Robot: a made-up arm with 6 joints. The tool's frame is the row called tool. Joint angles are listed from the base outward.
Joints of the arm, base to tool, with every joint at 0 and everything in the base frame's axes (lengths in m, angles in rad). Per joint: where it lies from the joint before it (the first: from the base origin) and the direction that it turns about. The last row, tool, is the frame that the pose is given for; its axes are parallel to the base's.
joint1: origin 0 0 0.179 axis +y
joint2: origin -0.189 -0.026 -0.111 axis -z
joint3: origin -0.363 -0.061 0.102 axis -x
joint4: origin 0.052 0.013 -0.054 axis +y
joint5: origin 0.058 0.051 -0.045 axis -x
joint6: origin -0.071 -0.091 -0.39 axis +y
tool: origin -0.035 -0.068 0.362
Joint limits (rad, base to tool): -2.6..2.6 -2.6..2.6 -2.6..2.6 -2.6..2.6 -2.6..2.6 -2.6..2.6
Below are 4 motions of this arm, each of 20 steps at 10 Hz.
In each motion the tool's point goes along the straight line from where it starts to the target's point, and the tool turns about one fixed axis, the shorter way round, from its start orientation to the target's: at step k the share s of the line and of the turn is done. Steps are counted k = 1, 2, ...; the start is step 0. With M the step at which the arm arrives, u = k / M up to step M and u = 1 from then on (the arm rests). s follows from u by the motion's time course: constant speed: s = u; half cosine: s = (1 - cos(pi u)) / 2; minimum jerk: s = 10 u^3 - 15 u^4 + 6 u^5.
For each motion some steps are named. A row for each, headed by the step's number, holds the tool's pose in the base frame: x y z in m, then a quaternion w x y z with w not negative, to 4 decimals.
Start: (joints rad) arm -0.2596 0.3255 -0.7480 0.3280 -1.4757 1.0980
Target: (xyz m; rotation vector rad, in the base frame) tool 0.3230 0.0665 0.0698 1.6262 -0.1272 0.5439
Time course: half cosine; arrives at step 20
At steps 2, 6, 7, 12, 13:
2: -0.1284 0.3418 0.0320 0.3901 0.7792 0.1728 0.4592
6: -0.0444 0.2906 0.0391 0.4457 0.7778 0.1313 0.4233
7: -0.0134 0.2717 0.0416 0.4655 0.7760 0.1158 0.4095
12: 0.1631 0.1640 0.0564 0.5706 0.7540 0.0260 0.3243
13: 0.1967 0.1436 0.0592 0.5889 0.7475 0.0088 0.3071

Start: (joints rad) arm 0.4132 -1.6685 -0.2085 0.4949 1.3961 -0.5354
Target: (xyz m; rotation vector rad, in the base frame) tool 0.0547 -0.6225 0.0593 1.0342 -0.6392 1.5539
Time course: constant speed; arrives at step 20
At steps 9, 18, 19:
9: 0.0510 -0.5419 0.1817 0.4862 0.1436 -0.3075 0.8052
18: 0.0540 -0.6078 0.0816 0.5443 0.3866 -0.2795 0.6901
19: 0.0544 -0.6152 0.0704 0.5482 0.4121 -0.2750 0.6738

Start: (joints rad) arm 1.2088 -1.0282 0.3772 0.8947 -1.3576 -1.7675
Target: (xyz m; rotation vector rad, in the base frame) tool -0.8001 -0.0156 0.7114 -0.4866 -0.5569 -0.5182
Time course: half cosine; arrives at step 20
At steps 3, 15, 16, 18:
3: -0.5096 -0.4427 1.0001 0.9528 0.1031 0.1739 -0.2264
15: -0.7551 -0.0818 0.7561 0.9280 -0.1850 -0.2026 -0.2519
16: -0.7708 -0.0587 0.7406 0.9190 -0.2026 -0.2259 -0.2516
18: -0.7926 -0.0267 0.7189 0.9050 -0.2269 -0.2581 -0.2508

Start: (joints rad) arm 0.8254 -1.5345 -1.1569 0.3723 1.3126 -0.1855
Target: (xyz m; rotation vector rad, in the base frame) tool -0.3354 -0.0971 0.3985 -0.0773 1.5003 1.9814
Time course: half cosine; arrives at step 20
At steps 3, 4, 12, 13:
3: -0.0530 -0.3952 0.2401 0.5486 0.2884 0.1994 0.7590
4: -0.0652 -0.3823 0.2470 0.5417 0.2758 0.2176 0.7637
12: -0.2322 -0.2060 0.3406 0.4198 0.0908 0.4497 0.7831
13: -0.2539 -0.1832 0.3528 0.4004 0.0657 0.4769 0.7797

